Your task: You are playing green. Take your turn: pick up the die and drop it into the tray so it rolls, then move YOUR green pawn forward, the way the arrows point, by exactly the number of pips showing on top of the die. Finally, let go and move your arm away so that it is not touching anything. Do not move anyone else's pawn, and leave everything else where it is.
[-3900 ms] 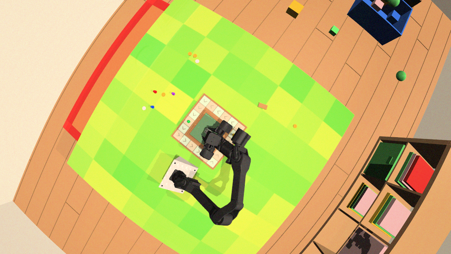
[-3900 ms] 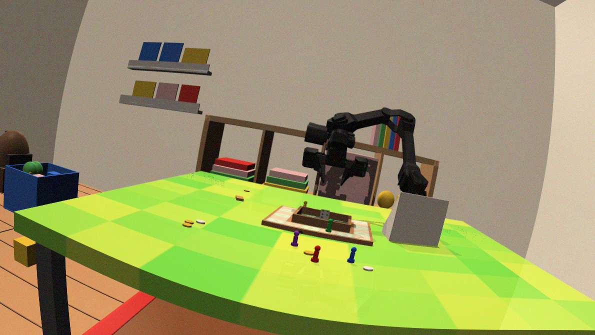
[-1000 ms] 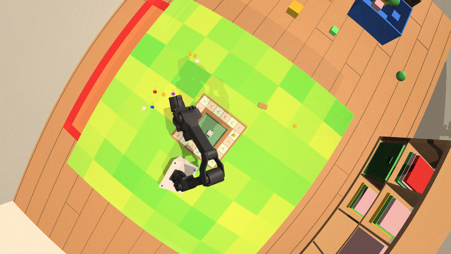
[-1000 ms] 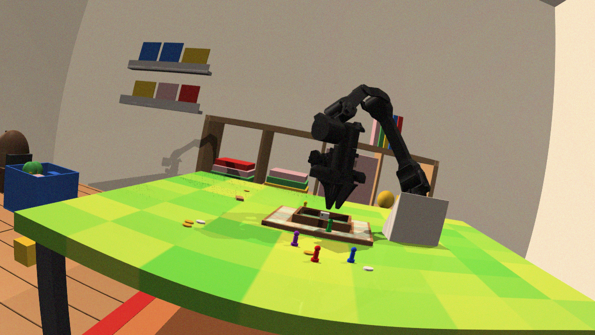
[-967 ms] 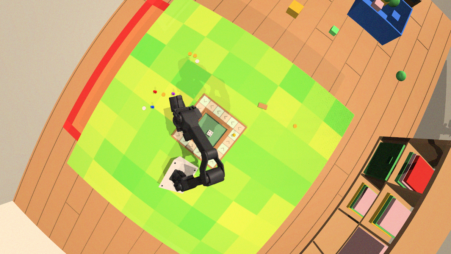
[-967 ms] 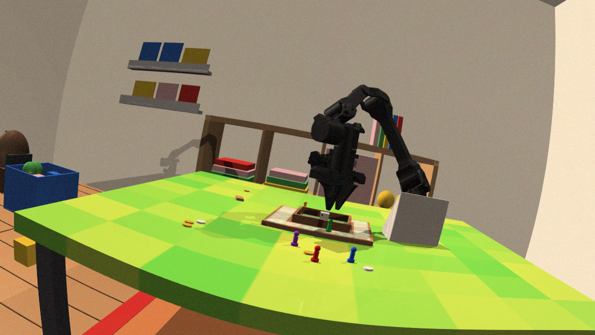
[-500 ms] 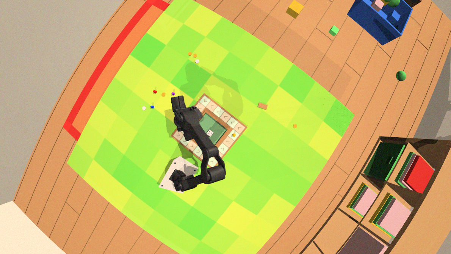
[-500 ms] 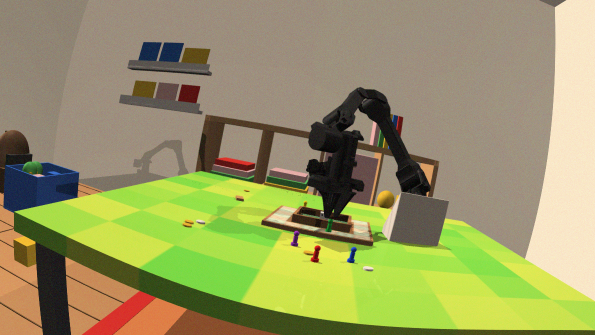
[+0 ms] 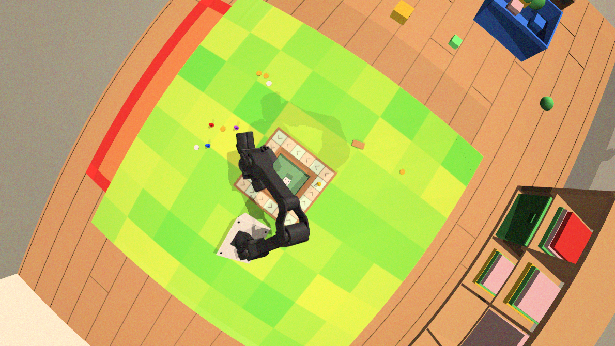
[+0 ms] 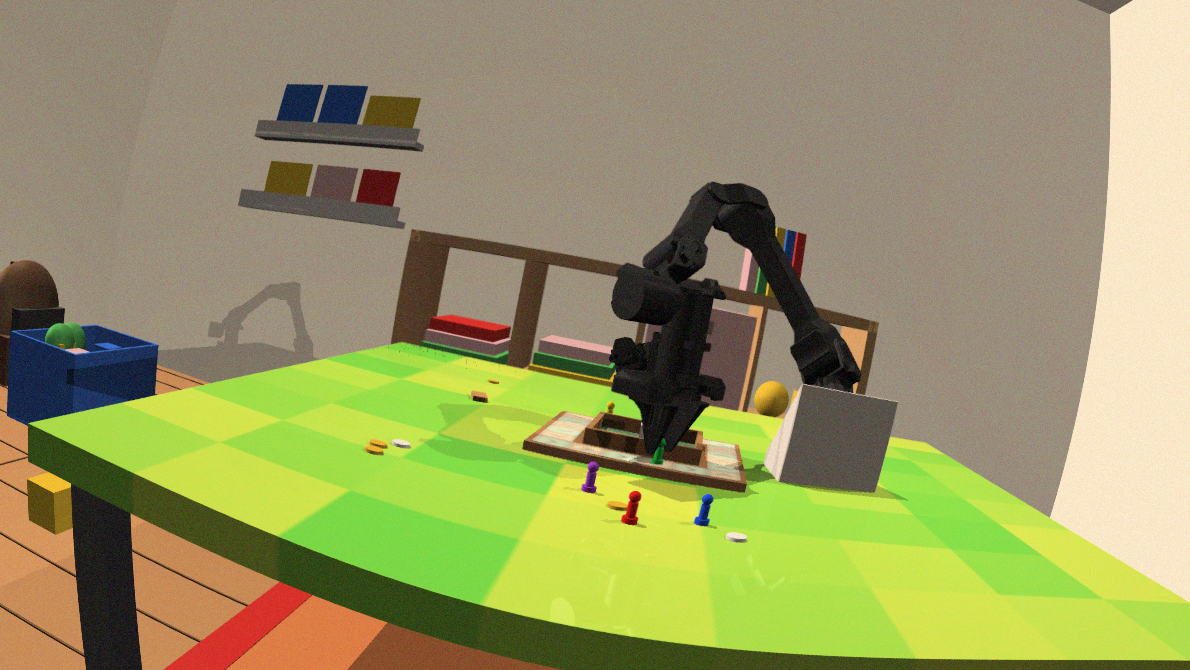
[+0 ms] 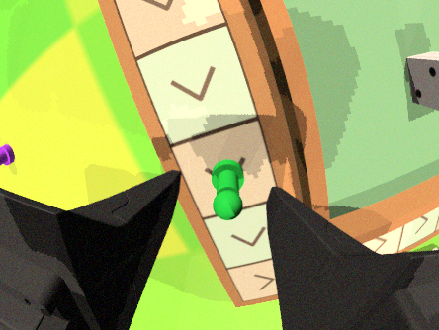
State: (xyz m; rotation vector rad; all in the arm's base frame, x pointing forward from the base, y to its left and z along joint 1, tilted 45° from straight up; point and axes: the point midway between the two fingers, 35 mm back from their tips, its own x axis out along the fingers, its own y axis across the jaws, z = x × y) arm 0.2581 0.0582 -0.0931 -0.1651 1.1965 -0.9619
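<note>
Now: gripper tip 1 cm short of the green tray, 12 cm to the left of it and 2 cm above it. Also, from my gripper tip: purple pawn (7 cm ahead, 15 cm to the left, 1 cm below); then green pawn (right at my gripper tip); then white die (1 cm ahead, 13 cm to the right).
</note>
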